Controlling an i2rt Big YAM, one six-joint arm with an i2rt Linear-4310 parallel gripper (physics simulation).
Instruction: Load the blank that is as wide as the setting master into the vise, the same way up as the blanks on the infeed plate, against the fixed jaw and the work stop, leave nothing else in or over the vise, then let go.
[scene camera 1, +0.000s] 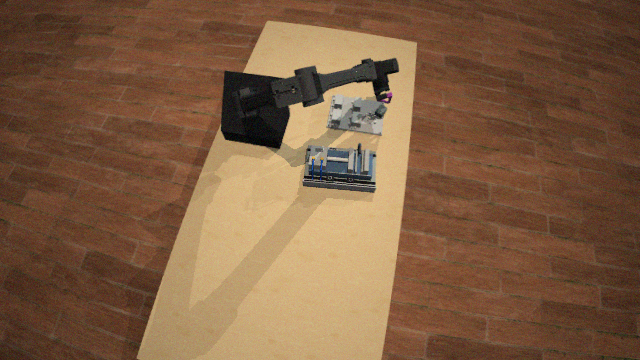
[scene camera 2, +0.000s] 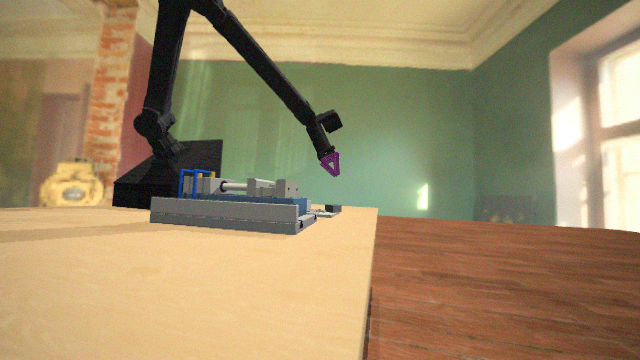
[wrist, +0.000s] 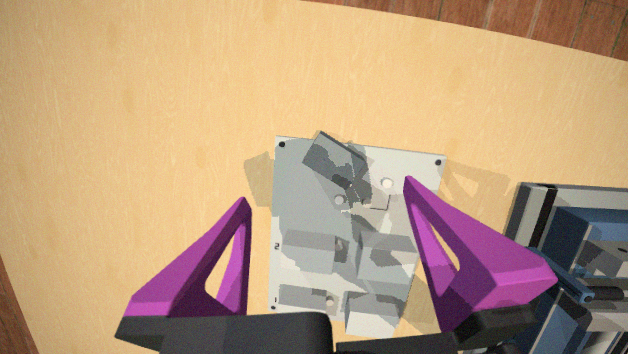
My gripper is open, holding nothing. Also in view: a grey blank. Further things: a grey infeed plate.
